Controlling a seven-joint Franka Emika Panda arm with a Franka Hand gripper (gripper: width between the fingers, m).
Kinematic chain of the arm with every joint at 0, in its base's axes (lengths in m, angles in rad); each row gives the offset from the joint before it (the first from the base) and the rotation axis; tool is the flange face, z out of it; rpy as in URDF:
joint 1: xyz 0 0 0.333 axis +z
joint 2: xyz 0 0 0 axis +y
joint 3: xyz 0 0 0.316 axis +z
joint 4: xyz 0.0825 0 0 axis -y
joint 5: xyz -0.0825 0 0.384 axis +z
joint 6: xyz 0 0 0 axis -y
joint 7: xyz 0.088 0 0 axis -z
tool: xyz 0 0 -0.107 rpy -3.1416 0 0
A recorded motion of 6 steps. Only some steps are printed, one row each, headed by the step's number.
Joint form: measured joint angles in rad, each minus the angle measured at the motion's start. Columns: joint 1, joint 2, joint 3, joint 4, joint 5, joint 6, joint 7.
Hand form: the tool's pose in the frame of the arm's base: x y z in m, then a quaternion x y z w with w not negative. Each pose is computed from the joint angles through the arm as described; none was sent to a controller.
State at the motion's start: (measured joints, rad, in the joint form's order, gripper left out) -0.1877 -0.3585 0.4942 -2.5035 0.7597 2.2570 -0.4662
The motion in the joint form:
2: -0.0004 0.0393 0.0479 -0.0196 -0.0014 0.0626 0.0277
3: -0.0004 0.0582 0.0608 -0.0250 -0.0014 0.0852 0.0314
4: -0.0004 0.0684 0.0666 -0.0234 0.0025 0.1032 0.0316
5: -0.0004 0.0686 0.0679 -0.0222 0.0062 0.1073 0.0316
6: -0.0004 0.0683 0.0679 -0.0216 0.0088 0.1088 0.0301
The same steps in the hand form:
2: 0.4120 0.1643 0.3843 -0.96822 -0.13498 -0.06400 0.20059
3: 0.4119 0.1673 0.3757 -0.96898 -0.13402 -0.06112 0.19843
4: 0.4136 0.1689 0.3737 -0.96894 -0.13260 -0.06483 0.19839
5: 0.4141 0.1695 0.3744 -0.96877 -0.13164 -0.06714 0.19914
6: 0.4144 0.1695 0.3749 -0.96857 -0.13142 -0.06848 0.19980

